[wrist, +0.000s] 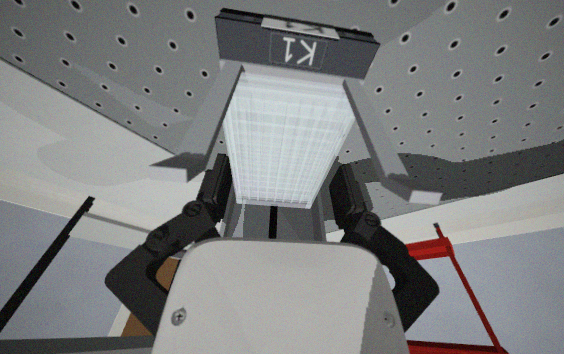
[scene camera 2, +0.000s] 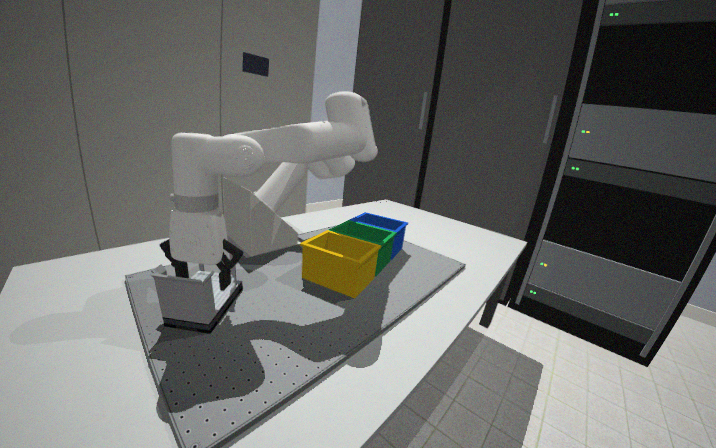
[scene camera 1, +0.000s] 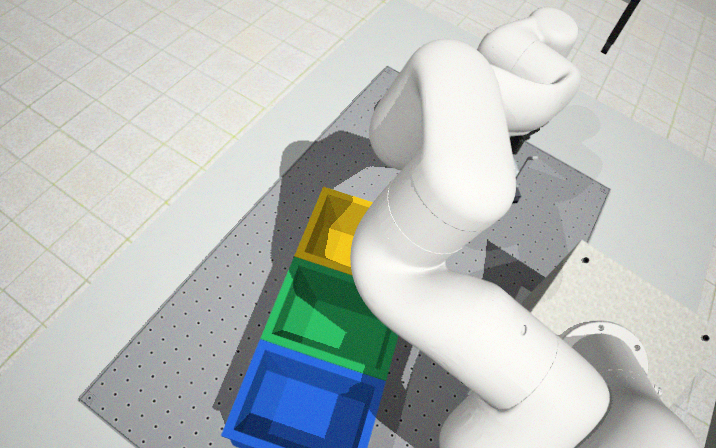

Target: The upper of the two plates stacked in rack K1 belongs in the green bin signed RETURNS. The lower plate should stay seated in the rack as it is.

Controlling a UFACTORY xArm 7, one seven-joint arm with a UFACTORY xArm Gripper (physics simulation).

Labels:
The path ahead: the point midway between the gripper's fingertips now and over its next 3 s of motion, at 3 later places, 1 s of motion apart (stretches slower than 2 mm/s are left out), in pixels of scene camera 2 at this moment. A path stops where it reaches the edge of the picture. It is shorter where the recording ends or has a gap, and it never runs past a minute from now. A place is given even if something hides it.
The gripper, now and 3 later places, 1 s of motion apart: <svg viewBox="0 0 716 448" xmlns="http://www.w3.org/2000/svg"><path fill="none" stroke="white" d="M204 284L204 287L204 288L202 269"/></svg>

